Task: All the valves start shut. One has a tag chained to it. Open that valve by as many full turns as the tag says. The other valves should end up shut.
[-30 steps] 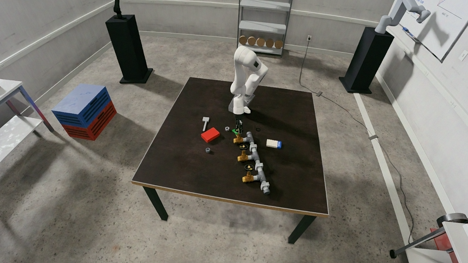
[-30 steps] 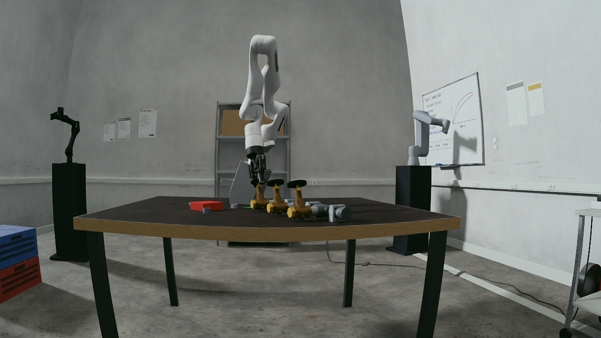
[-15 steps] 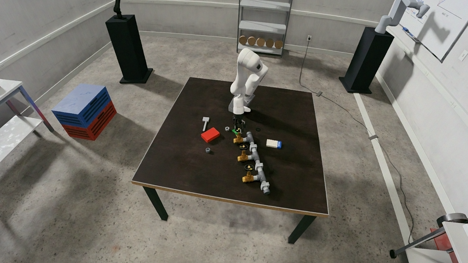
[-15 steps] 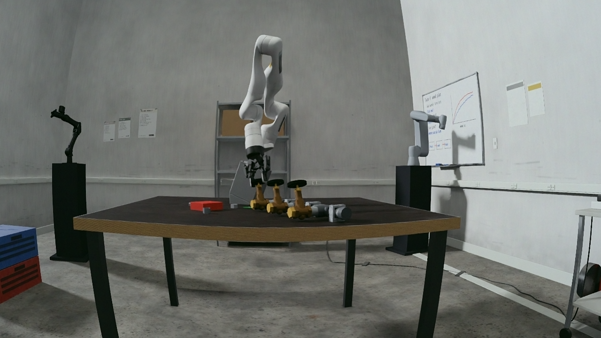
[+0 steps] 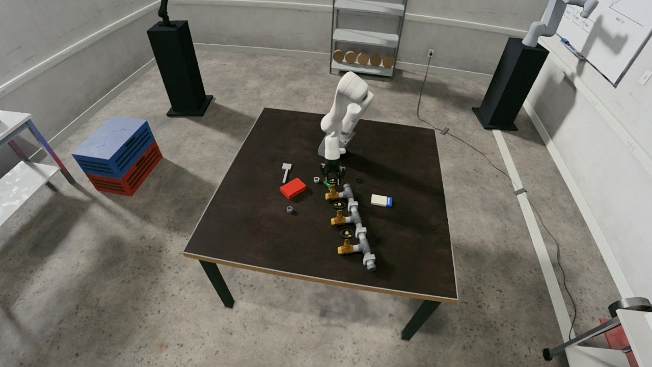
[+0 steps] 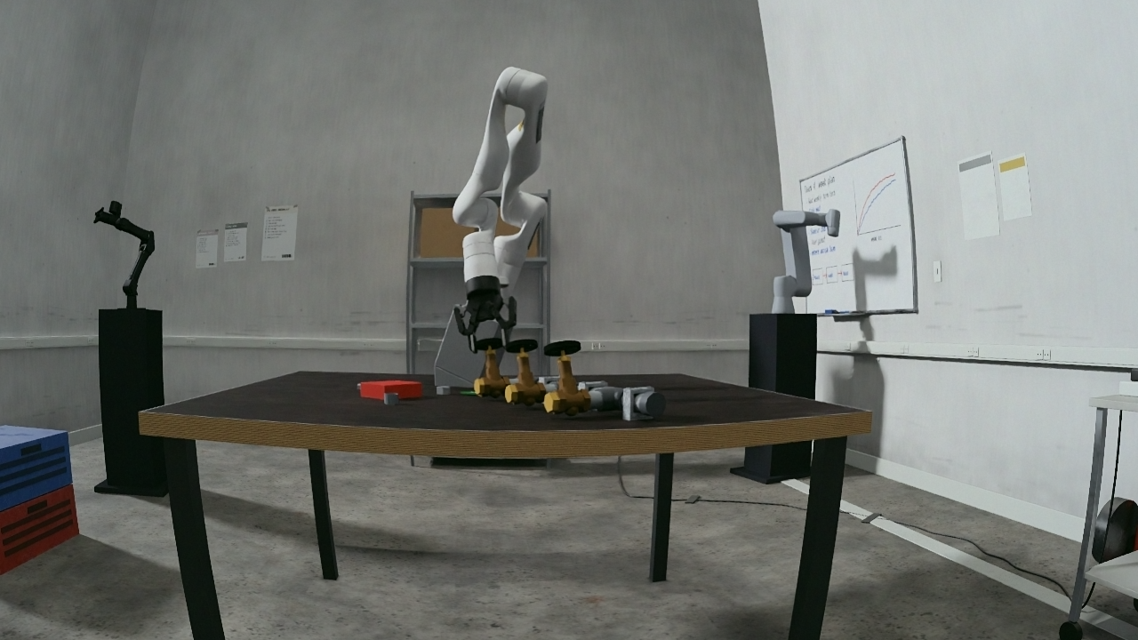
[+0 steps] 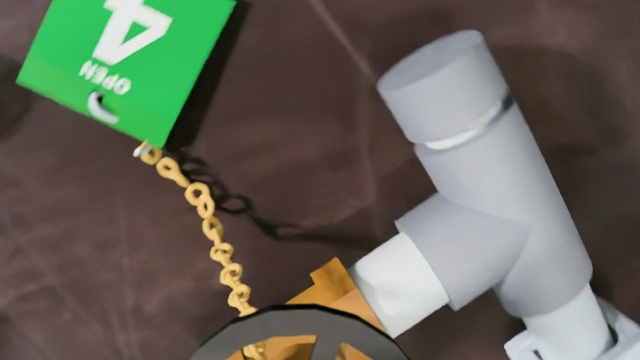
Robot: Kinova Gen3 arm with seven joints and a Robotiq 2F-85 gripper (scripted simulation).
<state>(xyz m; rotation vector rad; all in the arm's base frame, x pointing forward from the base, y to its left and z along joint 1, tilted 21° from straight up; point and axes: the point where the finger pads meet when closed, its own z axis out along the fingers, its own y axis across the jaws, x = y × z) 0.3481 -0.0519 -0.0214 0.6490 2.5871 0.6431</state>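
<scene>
Now: the green tag 11 cm below my hand, 9 cm behind it and 2 cm to the right of it. Also, from my hand: white-and-blue box (27 cm to the left, 11 cm below, 4 cm ahead); then red block (22 cm to the right, 10 cm below, 3 cm behind); then small grey ring (22 cm to the right, 12 cm ahead, 11 cm below).
</scene>
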